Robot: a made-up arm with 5 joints. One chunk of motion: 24 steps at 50 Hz.
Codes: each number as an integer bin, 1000 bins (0 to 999) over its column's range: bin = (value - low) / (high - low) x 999, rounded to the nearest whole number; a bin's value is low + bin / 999 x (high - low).
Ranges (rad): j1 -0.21..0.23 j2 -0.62..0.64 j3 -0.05..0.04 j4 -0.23..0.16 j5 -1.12..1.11
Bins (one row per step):
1: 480 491 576 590 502
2: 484 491 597 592 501
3: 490 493 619 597 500
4: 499 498 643 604 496
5: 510 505 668 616 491
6: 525 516 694 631 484
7: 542 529 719 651 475
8: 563 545 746 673 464
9: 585 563 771 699 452
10: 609 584 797 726 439
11: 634 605 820 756 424
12: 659 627 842 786 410
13: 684 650 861 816 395
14: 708 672 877 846 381
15: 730 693 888 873 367
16: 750 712 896 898 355
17: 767 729 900 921 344
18: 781 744 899 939 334
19: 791 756 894 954 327
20: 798 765 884 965 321
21: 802 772 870 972 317
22: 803 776 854 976 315
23: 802 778 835 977 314
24: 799 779 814 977 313
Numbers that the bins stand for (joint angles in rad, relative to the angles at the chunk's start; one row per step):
1: 0.0014 -0.0007 0.0019 0.0003 0.0006
2: 0.0032 -0.0007 0.0038 0.0011 -0.0017
3: 0.0058 0.0018 0.0058 0.0031 -0.0039
4: 0.0098 0.0081 0.0079 0.0058 -0.0128
5: 0.0146 0.0169 0.0102 0.0105 -0.0240
6: 0.0212 0.0308 0.0125 0.0163 -0.0396
7: 0.0287 0.0472 0.0148 0.0241 -0.0597
8: 0.0380 0.0674 0.0172 0.0327 -0.0842
9: 0.0477 0.0901 0.0195 0.0429 -0.1110
10: 0.0582 0.1166 0.0218 0.0534 -0.1401
11: 0.0692 0.1431 0.0239 0.0651 -0.1735
12: 0.0803 0.1708 0.0259 0.0768 -0.2048
13: 0.0913 0.1998 0.0276 0.0886 -0.2383
14: 0.1018 0.2276 0.0290 0.1003 -0.2695
15: 0.1115 0.2541 0.0300 0.1108 -0.3008
16: 0.1203 0.2780 0.0307 0.1206 -0.3276
17: 0.1278 0.2995 0.0311 0.1295 -0.3521
18: 0.1340 0.3184 0.0310 0.1366 -0.3744
19: 0.1384 0.3335 0.0305 0.1424 -0.3901
20: 0.1415 0.3449 0.0296 0.1467 -0.4035
21: 0.1432 0.3537 0.0284 0.1495 -0.4124
22: 0.1437 0.3587 0.0269 0.1510 -0.4168
23: 0.1432 0.3613 0.0252 0.1514 -0.4191
24: 0.1419 0.3625 0.0233 0.1514 -0.4213

